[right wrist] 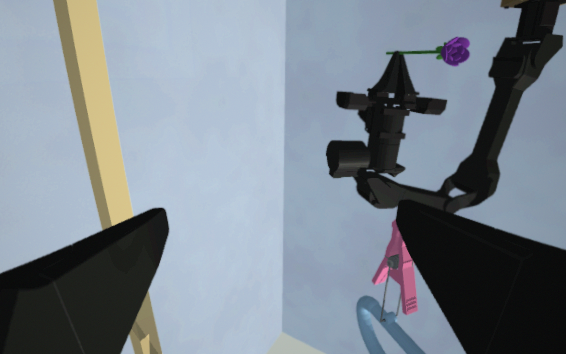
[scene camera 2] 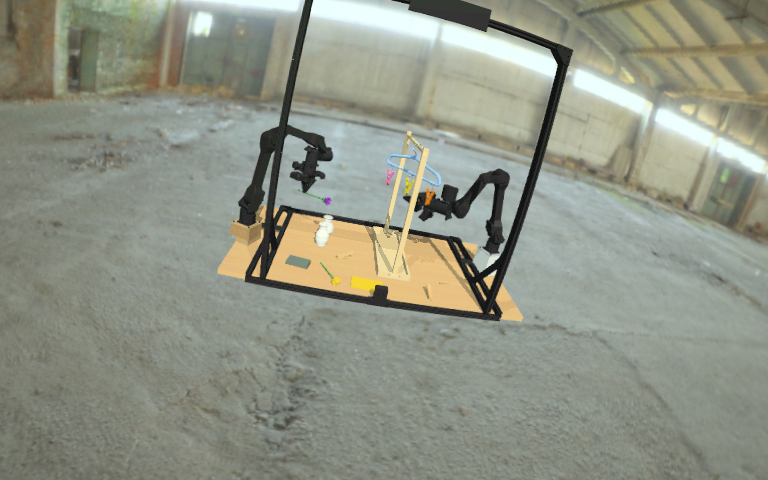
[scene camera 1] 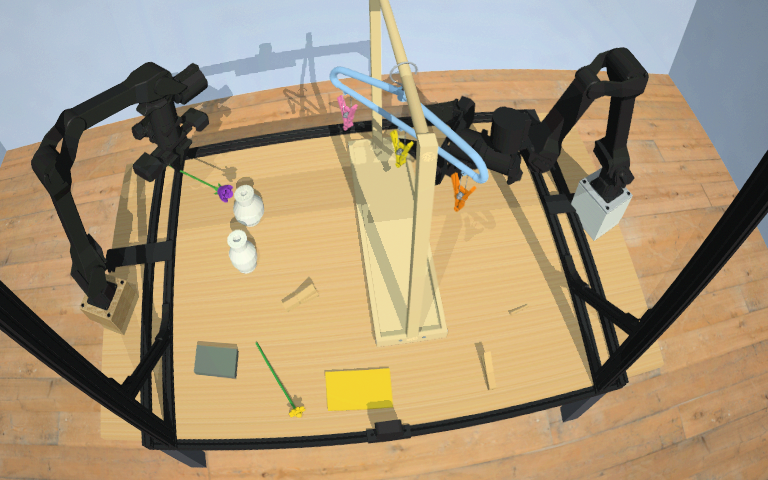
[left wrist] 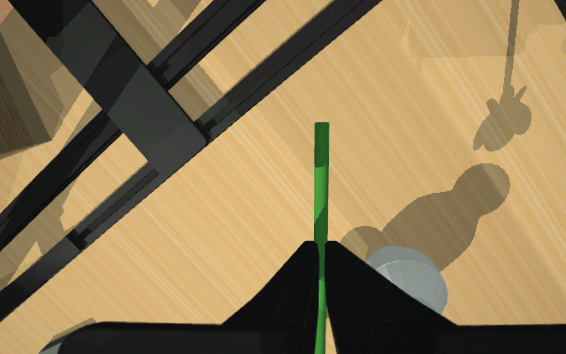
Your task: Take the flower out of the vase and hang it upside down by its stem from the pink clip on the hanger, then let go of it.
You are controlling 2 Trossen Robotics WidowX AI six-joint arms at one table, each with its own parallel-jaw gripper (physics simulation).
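Places are measured from the left arm's base along level axes (x back, y right, z up), in centimetres.
Pixels of known places: left gripper, fingertip midpoint: (right wrist: 398,51) (scene camera 2: 304,193) (scene camera 1: 179,170) (left wrist: 320,253); right gripper, fingertip midpoint: (right wrist: 284,215) (scene camera 2: 407,195) (scene camera 1: 406,123); left arm's base, link origin: (right wrist: 540,2) (scene camera 2: 246,222) (scene camera 1: 102,294); right arm's base, link origin: (scene camera 2: 491,250) (scene camera 1: 606,188).
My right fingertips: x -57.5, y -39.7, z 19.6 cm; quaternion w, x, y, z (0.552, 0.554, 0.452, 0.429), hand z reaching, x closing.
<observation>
For each thing: its top centre in the pictures, then the offset to it from my right fingertips.
- purple flower, top centre: (right wrist: 413,67) (scene camera 1: 192,171) (scene camera 2: 313,191) dy +13.5, dx +39.9, dz -6.5 cm
- pink clip, top centre: (right wrist: 384,314) (scene camera 1: 344,90) (scene camera 2: 391,165) dy +6.8, dx +8.9, dz +12.9 cm
- blue hanger, top centre: (scene camera 1: 402,88) (scene camera 2: 416,155) dy +13.3, dx -1.7, dz +20.8 cm
- yellow flower, top centre: (scene camera 1: 274,375) dy +43.3, dx +14.9, dz -23.9 cm
- grey block, top centre: (scene camera 1: 215,360) (scene camera 2: 298,260) dy +43.5, dx +28.3, dz -25.7 cm
- yellow sheet, top centre: (scene camera 1: 358,389) (scene camera 2: 367,283) dy +41.1, dx -0.4, dz -26.6 cm
The purple flower (scene camera 1: 224,193) (scene camera 2: 327,200) (right wrist: 455,51) is out of the vases, its green stem (left wrist: 321,200) held roughly level. My left gripper (left wrist: 320,253) (right wrist: 398,51) (scene camera 2: 306,189) is shut on the stem, high above the table, with a short stem end past the fingertips. The pink clip (scene camera 1: 346,113) (scene camera 2: 389,176) (right wrist: 400,270) hangs from the left end of the blue hanger (scene camera 1: 362,100) (scene camera 2: 396,156) (right wrist: 367,320). My right gripper (right wrist: 284,215) is open and empty; in its wrist view the pink clip is partly behind the finger at the right.
Two white vases (scene camera 1: 248,206) (scene camera 1: 242,253) stand at the left. The wooden stand (scene camera 1: 423,226) (scene camera 2: 416,209) holds the hanger, with yellow (scene camera 1: 400,149) and orange (scene camera 1: 461,193) clips. A yellow flower (scene camera 1: 275,375), grey block (scene camera 1: 216,360), yellow sheet (scene camera 1: 359,388) and wood pieces lie nearer the front.
</observation>
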